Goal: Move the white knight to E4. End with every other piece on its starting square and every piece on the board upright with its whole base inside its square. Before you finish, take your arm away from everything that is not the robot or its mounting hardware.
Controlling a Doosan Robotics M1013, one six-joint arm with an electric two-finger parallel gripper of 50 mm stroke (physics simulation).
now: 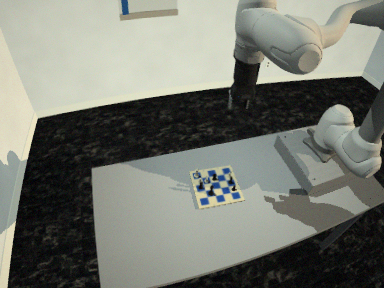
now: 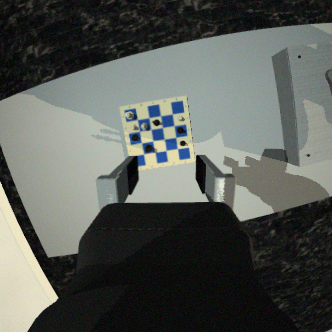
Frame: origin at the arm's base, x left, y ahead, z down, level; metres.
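Seen in the pictures: gripper, between the fingertips: (image 1: pixel 237 107) (image 2: pixel 166 167); arm's base, origin of its link: (image 1: pixel 322 146).
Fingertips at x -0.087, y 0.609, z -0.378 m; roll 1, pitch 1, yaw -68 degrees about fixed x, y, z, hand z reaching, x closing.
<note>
Pixels of each thing's top centre, then the offset from my fingertips to it. "pt": a spot on its surface instead. Level surfaces: height alone.
- chessboard, centre of its top: (image 2: pixel 157 134) (image 1: pixel 216 185) dx -0.013, dy +0.026, dz +0.463 m
- corner, a spot on its surface: (image 2: pixel 130 115) (image 1: pixel 197 174) pt dx -0.102, dy +0.079, dz +0.448 m
- small white piece, centre of its top: (image 2: pixel 180 117) dx -0.032, dy -0.061, dz +0.431 m
- grey table, height of its surface: dz +0.469 m
The chessboard (image 1: pixel 220 198) (image 2: pixel 161 157) has blue and cream squares and lies on the table. White pieces stand in its far-left part: one in the corner (image 2: pixel 130 115) (image 1: pixel 197 174), with a small one (image 2: pixel 135 127) and another (image 2: pixel 145 126) (image 1: pixel 206 180) near it. Another small white piece (image 2: pixel 181 118) stands near the right edge. The pieces are too small to tell which is the white knight, and the square labels are unreadable. My gripper (image 1: pixel 239 106) (image 2: pixel 166 167) is open and empty, high above and well apart from the board, pointing down.
Several black pieces stand on the board, including one near the middle (image 2: pixel 156 122) (image 1: pixel 215 177) and one toward the near side (image 2: pixel 149 148) (image 1: pixel 211 190). The grey table (image 1: pixel 145 225) (image 2: pixel 75 165) carries the robot's mounting block (image 1: pixel 310 170) (image 2: pixel 292 115) at the right. Arm shadows fall between them.
</note>
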